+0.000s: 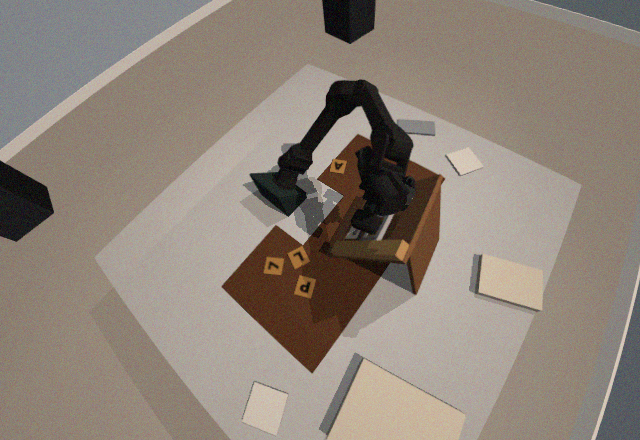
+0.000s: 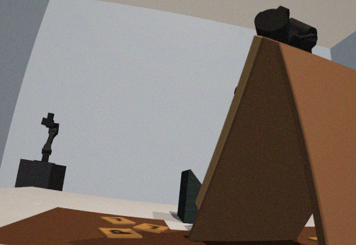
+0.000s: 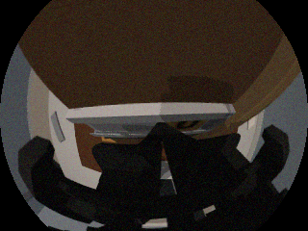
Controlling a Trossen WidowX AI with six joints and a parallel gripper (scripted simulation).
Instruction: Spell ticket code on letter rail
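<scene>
The letter tile lies 300 mm to the right of my gripper tip, 180 mm below it and 170 mm behind it. From my gripper tip the other things lie so: white ticket: 90 mm below, 50 mm behind, 40 mm to the right; brown mat: 180 mm below, 140 mm behind, 70 mm to the right; grey slab: 470 mm to the left, 200 mm behind, 180 mm below.
</scene>
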